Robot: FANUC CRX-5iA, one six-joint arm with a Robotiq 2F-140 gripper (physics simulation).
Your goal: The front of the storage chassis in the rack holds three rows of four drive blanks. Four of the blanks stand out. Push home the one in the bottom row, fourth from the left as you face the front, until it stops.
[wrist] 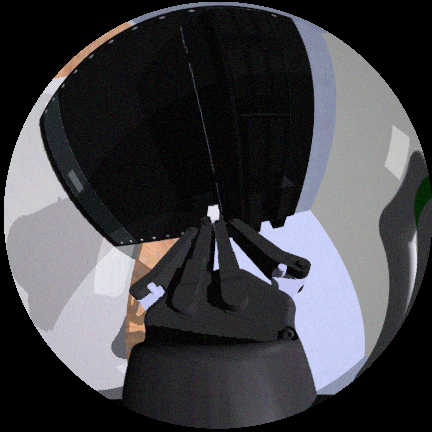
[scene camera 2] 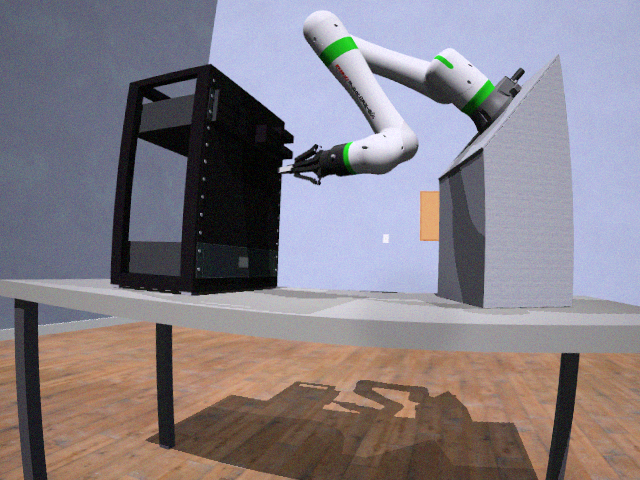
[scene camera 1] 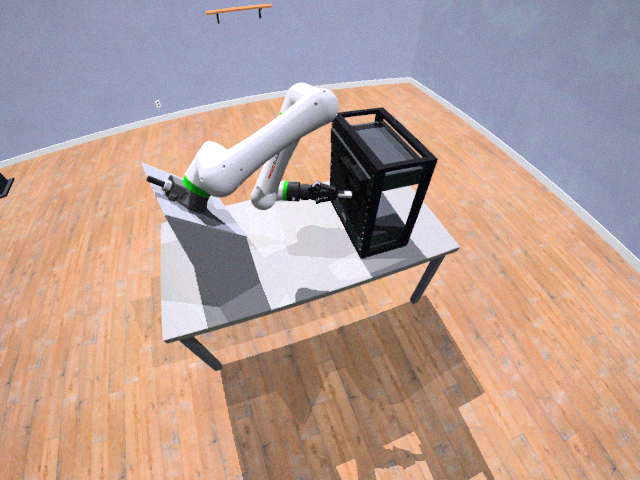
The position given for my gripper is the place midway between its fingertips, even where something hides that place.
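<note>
My gripper (scene camera 2: pixel 280 171) (scene camera 1: pixel 351 194) (wrist: pixel 214 211) is visible, as is a black rack (scene camera 2: pixel 231 218) (scene camera 1: pixel 369 158) (wrist: pixel 125 138).
</note>
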